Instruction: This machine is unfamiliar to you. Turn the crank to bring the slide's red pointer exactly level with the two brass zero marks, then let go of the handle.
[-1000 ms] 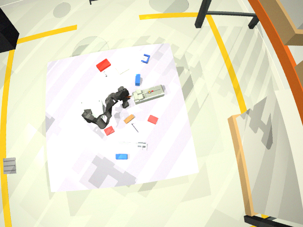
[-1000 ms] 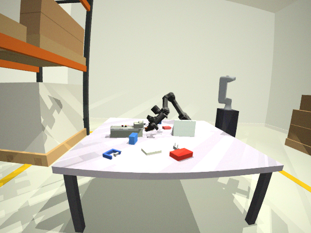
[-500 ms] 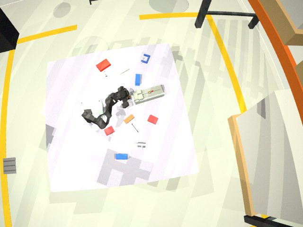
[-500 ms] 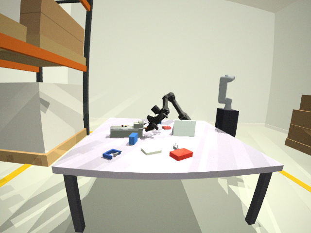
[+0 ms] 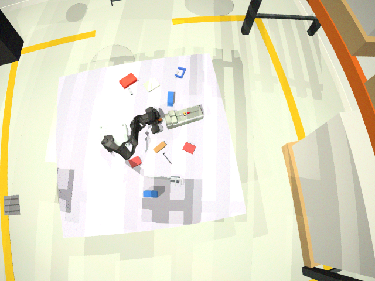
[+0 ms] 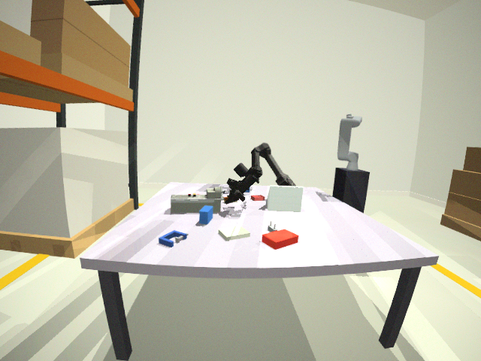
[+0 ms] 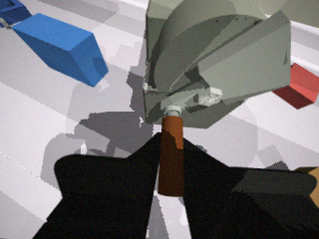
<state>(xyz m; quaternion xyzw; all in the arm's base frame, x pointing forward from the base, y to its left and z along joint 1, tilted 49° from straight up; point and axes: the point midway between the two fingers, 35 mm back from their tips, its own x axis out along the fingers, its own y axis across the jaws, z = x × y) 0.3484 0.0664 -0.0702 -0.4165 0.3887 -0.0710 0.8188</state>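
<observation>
Right now my gripper tip is 10 mm to the left of the crank and 40 mm below it. The rest, counted from my gripper tip: red pointer: 190 mm ahead, 20 mm to the left, 40 mm above; then orange-brown crank handle: 20 mm behind, 30 mm above; then brown block: 30 mm behind, 180 mm to the right, 30 mm below.
</observation>
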